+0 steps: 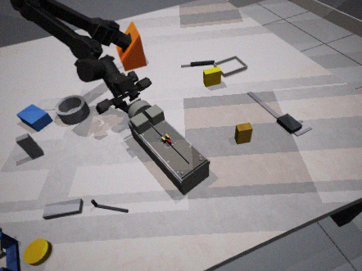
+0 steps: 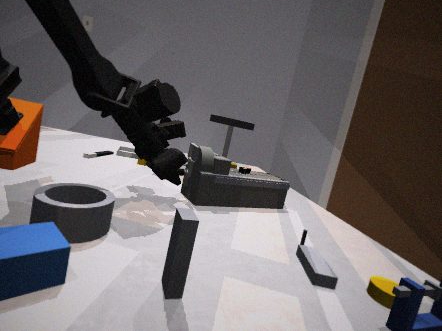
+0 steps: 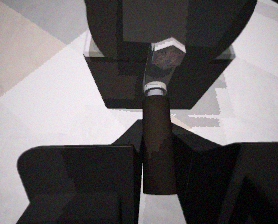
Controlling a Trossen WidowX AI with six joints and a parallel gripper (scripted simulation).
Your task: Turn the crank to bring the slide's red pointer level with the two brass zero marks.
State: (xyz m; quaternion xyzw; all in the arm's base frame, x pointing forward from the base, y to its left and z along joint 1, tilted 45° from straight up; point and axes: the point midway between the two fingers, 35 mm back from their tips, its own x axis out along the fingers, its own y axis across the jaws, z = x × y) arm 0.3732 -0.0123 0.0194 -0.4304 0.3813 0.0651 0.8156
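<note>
Right now my gripper tip is 2 cm past the dark crank handle, 1 cm to the left of it and 3 cm below it. Also, from my gripper tip: black hex key: 26 cm ahead, 13 cm to the right, 2 cm below; then blue block: 13 cm behind, 35 cm to the right, 1 cm below; then red pointer: 17 cm ahead, 7 cm to the left, 5 cm above.
</note>
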